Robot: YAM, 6 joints.
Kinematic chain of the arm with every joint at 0, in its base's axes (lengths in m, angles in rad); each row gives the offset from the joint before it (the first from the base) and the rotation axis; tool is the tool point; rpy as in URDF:
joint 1: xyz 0 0 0.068 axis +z
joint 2: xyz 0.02 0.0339 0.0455 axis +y
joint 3: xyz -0.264 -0.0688 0 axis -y
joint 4: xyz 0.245 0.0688 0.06 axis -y
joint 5: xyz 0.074 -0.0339 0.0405 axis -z
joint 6: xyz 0.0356 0 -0.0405 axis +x
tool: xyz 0 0 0 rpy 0 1.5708 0
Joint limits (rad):
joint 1: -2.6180..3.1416
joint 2: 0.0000..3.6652
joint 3: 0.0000..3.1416
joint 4: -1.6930..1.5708
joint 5: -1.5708..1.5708
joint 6: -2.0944..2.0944
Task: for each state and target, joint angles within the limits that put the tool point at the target. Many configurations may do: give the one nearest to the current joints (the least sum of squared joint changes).
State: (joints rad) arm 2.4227 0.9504 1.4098 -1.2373 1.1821 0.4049
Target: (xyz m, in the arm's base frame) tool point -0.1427 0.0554 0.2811
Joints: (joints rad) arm 2.9763 1.0470 0.9240 -1.3225 1.0667 0.4049
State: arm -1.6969 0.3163 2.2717 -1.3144 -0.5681 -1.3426
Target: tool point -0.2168 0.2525 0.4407
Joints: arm -0.8113 0.2572 2.3345 -1.2875 -0.4869 -1.3426
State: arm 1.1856 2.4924 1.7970 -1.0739 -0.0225 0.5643
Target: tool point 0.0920 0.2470 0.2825
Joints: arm 1.2109 1.6222 1.4325 -1.5823 -0.0248 0.5643
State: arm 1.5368 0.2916 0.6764 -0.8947 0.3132 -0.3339
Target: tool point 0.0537 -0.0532 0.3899
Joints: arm 2.1029 0.0337 1.0834 -0.8053 0.5724 -0.3339
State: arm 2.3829 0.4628 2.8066 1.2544 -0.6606 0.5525
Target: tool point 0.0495 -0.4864 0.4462
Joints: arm 1.7105 0.5813 2.7346 0.8330 -0.5528 0.5525
